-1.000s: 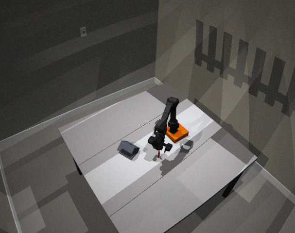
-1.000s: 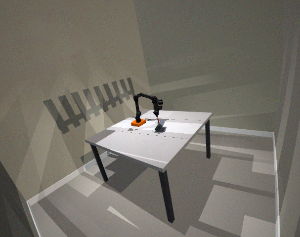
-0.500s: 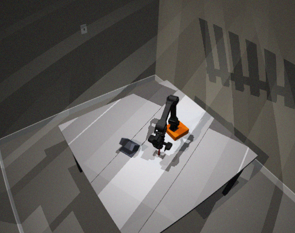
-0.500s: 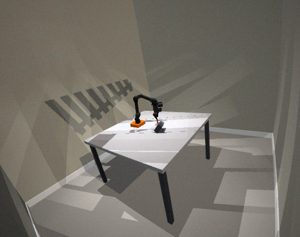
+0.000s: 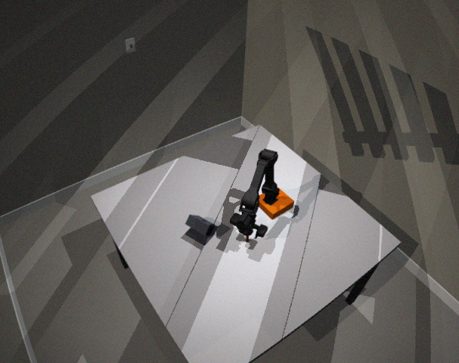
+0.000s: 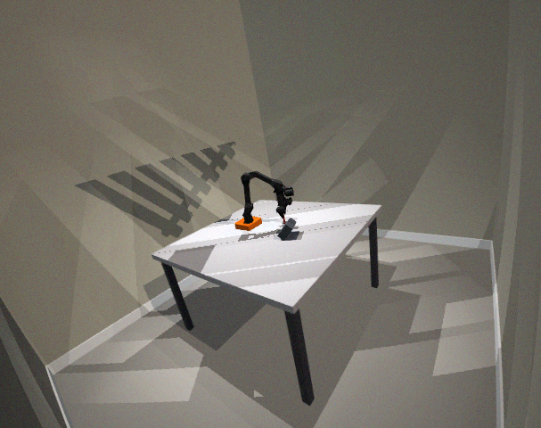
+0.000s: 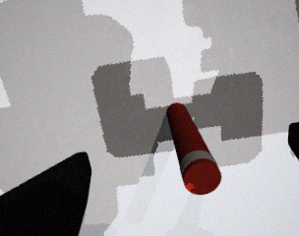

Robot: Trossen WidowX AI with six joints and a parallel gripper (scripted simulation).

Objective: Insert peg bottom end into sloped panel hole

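My gripper tip is right at the red peg. From my gripper tip the other things lie so: grey sloped panel 210 mm to the right, 130 mm ahead, 10 mm below.
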